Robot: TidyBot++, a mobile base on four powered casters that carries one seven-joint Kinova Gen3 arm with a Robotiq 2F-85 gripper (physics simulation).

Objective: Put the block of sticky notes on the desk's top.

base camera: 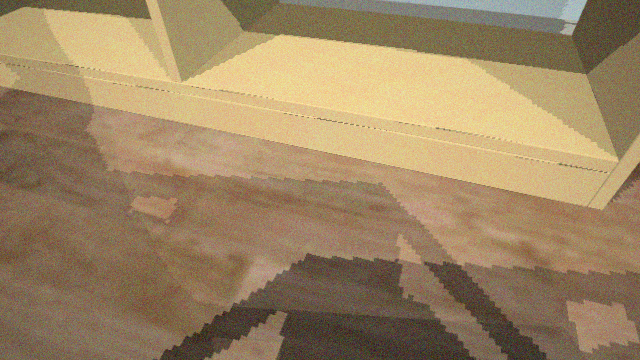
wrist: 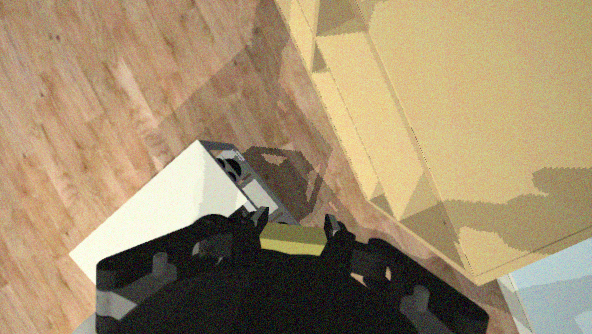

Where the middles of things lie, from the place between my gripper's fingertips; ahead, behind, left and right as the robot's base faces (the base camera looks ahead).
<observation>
The yellow block of sticky notes (wrist: 293, 239) is 2 cm to the right of my hand, 2 cm behind it and 2 cm above it.
</observation>
